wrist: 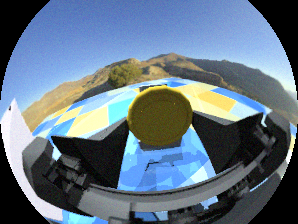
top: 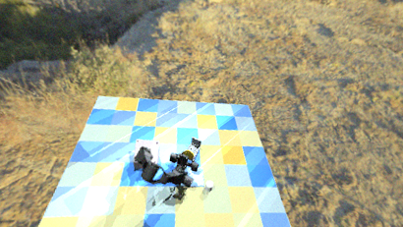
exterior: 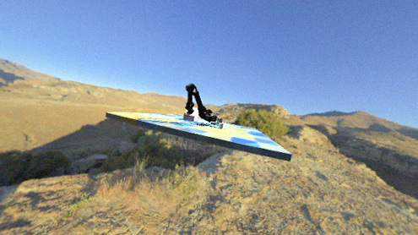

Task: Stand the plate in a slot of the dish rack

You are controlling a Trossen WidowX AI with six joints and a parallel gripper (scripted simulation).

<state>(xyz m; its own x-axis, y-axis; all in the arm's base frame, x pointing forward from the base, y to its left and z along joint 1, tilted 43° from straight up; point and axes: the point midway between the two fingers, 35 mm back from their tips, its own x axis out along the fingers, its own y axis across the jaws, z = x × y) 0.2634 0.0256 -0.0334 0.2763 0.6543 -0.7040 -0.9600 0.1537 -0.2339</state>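
The dish rack is 20 mm ahead of my gripper tip, 70 mm to the left of it and 50 mm below it. The rest, counted from my gripper tip: plate 10 mm to the right; then white cylinder 150 mm ahead, 180 mm to the right, 40 mm below.
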